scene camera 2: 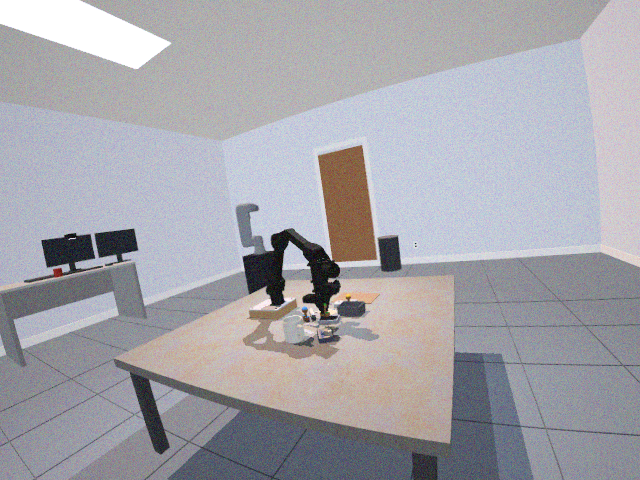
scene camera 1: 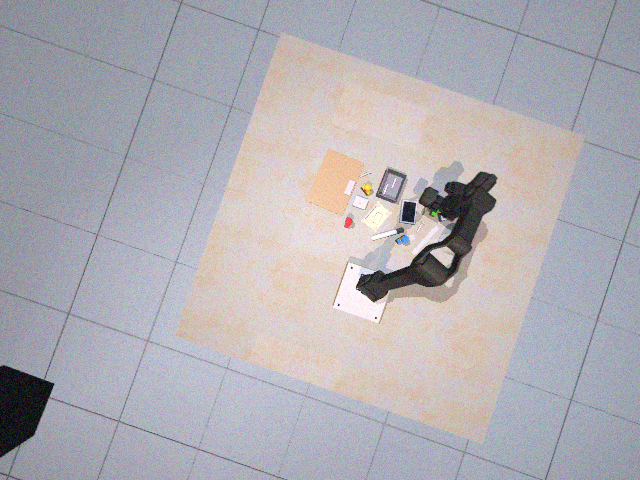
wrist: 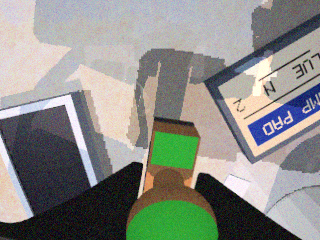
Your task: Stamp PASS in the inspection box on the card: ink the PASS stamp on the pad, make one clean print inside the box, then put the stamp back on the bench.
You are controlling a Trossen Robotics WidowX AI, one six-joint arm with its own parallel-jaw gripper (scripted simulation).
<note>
In view: my gripper (scene camera 1: 435,210).
My gripper shows as well in scene camera 2 (scene camera 2: 324,312) and in the wrist view (wrist: 168,178).
</note>
